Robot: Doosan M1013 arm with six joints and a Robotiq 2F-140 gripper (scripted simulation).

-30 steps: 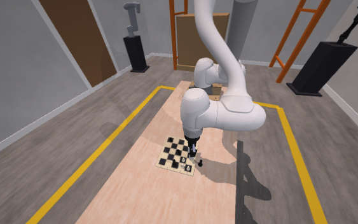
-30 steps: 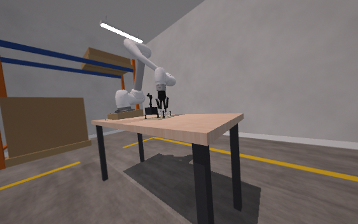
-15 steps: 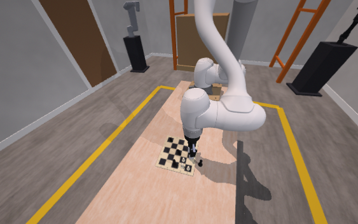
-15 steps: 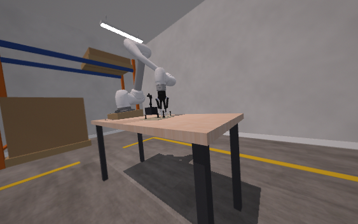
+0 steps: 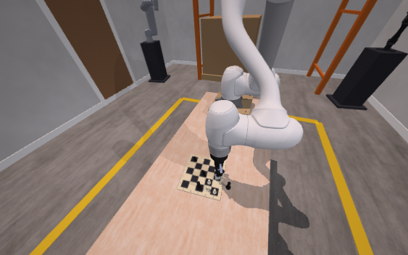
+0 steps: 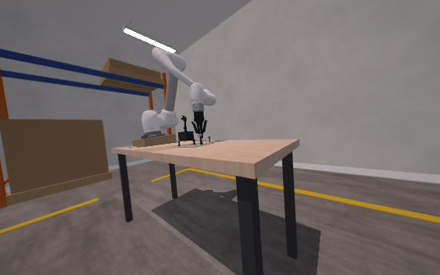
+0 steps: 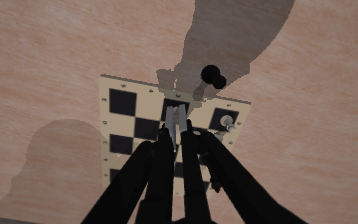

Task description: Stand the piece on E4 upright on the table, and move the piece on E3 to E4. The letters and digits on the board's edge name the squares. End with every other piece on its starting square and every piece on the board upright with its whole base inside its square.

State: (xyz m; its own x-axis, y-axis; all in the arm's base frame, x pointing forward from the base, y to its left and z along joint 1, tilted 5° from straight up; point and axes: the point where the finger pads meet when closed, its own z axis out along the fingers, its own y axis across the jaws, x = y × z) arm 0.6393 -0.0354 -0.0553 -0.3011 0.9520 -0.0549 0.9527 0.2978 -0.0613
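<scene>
Right now my hand is 7 cm short of the pale piece, 4 cm to the left of it and 2 cm above it. Round my hand: chessboard: 1 cm behind, 8 cm to the right, 4 cm below.
</scene>
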